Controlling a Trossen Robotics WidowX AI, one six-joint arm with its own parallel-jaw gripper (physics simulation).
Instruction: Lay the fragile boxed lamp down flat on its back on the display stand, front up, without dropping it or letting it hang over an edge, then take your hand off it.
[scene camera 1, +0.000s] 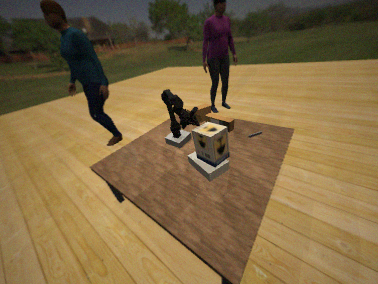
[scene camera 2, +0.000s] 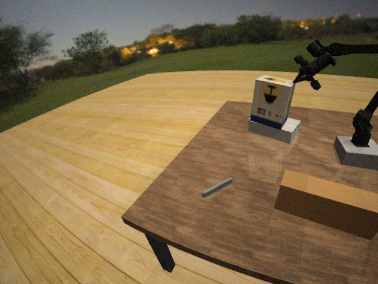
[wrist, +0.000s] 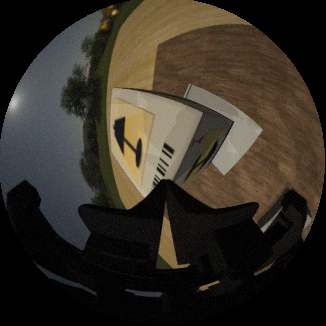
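Where they show: gripper, fingertip midpoint: (scene camera 1: 199, 125) (scene camera 2: 293, 82) (wrist: 165, 182); arm's base, origin of the base link: (scene camera 1: 177, 135) (scene camera 2: 359, 143).
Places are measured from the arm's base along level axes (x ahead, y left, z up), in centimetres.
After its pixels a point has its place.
The boxed lamp (scene camera 1: 211, 145) @(x 45.9, y -28.7, z 18.7 cm) (scene camera 2: 271, 102) @(x 43.2, y -11.4, z 14.0 cm) (wrist: 167, 117) @(x 32.5, y -21.7, z 23.1 cm) is a white carton with yellow panels, black lamp symbols and a blue band at its bottom. It stands upright on the display stand (scene camera 1: 204, 168) @(x 41.0, y -31.0, z 0.3 cm) (scene camera 2: 267, 132) @(x 43.5, y -13.5, z -3.7 cm) (wrist: 239, 137) @(x 29.6, y -19.1, z 0.3 cm), a low pale block. Part of the stand's top shows bare beside the box. My gripper (scene camera 1: 197, 123) @(x 32.6, y -15.6, z 23.3 cm) (scene camera 2: 295, 82) @(x 32.6, y -15.6, z 23.3 cm) (wrist: 165, 182) @(x 32.6, y -15.6, z 23.3 cm) is shut with nothing between its fingers. Its tips are at or very near the box's upper edge; whether they touch it cannot be told.
The arm's pale base (scene camera 1: 178, 140) @(x 5.1, y -5.9, z -0.6 cm) (scene camera 2: 356, 153) @(x 6.0, y 9.0, z 0.2 cm) stands beside the stand. A long brown block (scene camera 1: 218, 121) @(x 29.2, y 32.7, z 2.0 cm) (scene camera 2: 325, 204) @(x 30.6, y 40.4, z 2.0 cm) and a thin grey bar (scene camera 1: 255, 134) @(x 64.5, y 29.3, z -5.2 cm) (scene camera 2: 217, 187) @(x 64.1, y 30.7, z -4.8 cm) lie on the wooden table (scene camera 1: 170, 185) @(x 22.7, y -47.4, z -6.6 cm) (scene camera 2: 240, 220) @(x 54.5, y 42.5, z -6.6 cm). Two people stand beyond the table in scene camera 1.
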